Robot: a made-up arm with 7 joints.
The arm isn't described. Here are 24 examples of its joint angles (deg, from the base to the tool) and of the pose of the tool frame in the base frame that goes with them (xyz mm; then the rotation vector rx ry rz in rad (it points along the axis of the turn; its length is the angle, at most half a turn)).
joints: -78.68 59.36 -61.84 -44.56 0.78 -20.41 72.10
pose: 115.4 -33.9 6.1 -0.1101 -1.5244 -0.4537
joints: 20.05 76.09 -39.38 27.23 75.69 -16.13 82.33
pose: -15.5 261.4 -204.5 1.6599 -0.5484 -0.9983
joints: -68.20 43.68 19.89 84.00 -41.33 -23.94 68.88
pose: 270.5 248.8 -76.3 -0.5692 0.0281 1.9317
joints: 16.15 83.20 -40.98 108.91 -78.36 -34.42 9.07
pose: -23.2 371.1 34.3 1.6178 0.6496 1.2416
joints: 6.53 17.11 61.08 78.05 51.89 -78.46 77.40
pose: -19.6 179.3 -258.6 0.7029 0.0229 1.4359
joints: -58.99 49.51 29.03 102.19 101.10 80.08 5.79
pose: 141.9 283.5 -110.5 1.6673 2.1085 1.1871
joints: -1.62 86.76 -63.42 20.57 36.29 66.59 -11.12
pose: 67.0 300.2 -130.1 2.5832 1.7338 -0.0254
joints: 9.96 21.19 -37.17 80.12 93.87 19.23 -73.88
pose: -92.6 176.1 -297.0 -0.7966 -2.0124 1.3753
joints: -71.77 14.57 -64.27 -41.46 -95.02 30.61 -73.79
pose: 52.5 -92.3 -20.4 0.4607 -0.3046 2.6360
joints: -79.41 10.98 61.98 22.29 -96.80 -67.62 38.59
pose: 242.3 194.8 -41.1 2.5927 0.8440 -1.2398
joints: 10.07 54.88 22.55 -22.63 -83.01 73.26 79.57
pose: 113.9 152.9 -118.6 0.5293 1.1122 0.8772
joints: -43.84 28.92 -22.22 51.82 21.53 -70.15 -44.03
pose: 235.3 63.6 -148.5 1.0321 -0.3887 -1.5227
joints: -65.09 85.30 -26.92 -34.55 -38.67 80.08 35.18
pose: 204.2 112.2 27.6 1.2366 0.1143 0.5619
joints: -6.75 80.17 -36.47 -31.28 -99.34 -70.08 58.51
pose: 149.6 131.3 -69.3 -0.8536 0.0003 0.8248
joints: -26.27 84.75 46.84 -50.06 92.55 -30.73 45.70
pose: 107.8 66.2 94.7 -1.7504 1.7056 -0.3561
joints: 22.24 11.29 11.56 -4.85 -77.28 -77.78 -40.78
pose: 23.7 187.5 -156.8 -0.1348 -0.9839 0.4521
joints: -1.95 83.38 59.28 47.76 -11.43 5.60 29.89
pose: 83.0 360.0 59.4 0.7694 -0.1460 1.6721
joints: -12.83 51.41 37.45 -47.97 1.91 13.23 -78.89
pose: 130.7 129.6 54.2 1.3780 0.0082 -0.8785
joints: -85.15 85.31 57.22 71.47 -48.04 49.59 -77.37
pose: 155.3 325.9 92.3 -0.6299 -1.0859 -0.8803
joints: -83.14 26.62 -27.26 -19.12 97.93 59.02 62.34
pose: 170.3 10.6 123.2 0.4597 -1.7026 2.2206
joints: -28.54 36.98 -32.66 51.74 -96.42 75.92 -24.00
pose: 123.1 112.8 -248.4 -1.3100 1.7082 -0.3819
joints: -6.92 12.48 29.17 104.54 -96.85 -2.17 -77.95
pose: -78.1 115.0 -315.7 -1.3021 -0.0773 0.8788
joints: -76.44 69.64 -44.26 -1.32 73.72 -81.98 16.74
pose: 217.0 72.0 -25.5 2.0997 -1.4753 -1.7491
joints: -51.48 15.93 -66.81 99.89 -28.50 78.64 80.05
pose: 137.0 171.5 -222.4 2.5024 1.2158 1.1233
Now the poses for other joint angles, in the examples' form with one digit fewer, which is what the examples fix.
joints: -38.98 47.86 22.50 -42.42 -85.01 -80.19 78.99
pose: 86 159 68 -2.226 -1.071 0.197
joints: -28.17 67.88 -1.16 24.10 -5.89 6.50 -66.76
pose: 227 247 -50 0.759 0.743 -0.757
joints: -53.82 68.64 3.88 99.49 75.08 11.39 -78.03
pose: 130 350 -85 0.297 2.196 -0.246
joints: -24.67 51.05 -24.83 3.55 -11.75 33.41 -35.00
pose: 212 138 -161 0.600 0.870 -0.734
